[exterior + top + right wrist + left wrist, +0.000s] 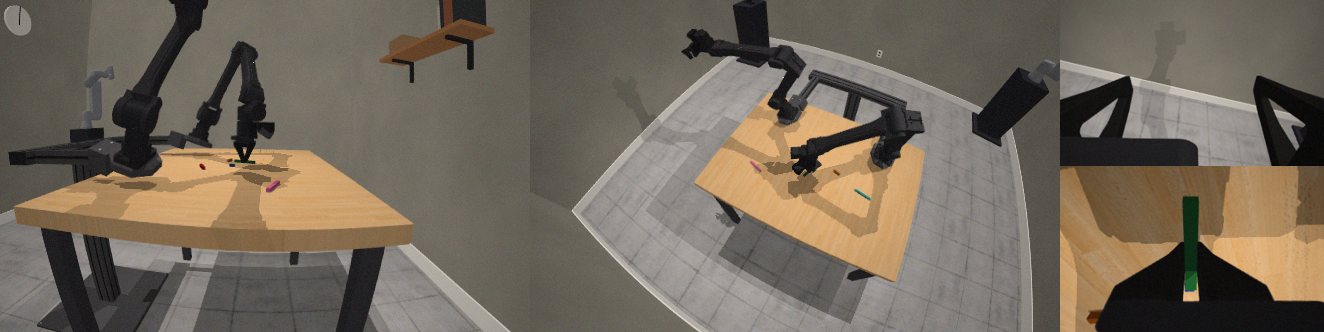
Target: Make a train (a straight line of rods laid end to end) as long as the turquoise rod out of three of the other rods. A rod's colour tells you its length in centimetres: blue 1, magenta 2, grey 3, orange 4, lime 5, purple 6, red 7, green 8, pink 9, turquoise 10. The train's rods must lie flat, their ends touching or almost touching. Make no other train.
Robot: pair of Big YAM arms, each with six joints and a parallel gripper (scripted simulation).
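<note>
My left gripper is now right at the green rod. From my left hand the other things lie so: red rod (150 mm behind, 30 mm to the right, 20 mm below); orange rod (130 mm to the left, 80 mm behind, 20 mm below); pink rod (280 mm to the right, 110 mm ahead, 20 mm below).
</note>
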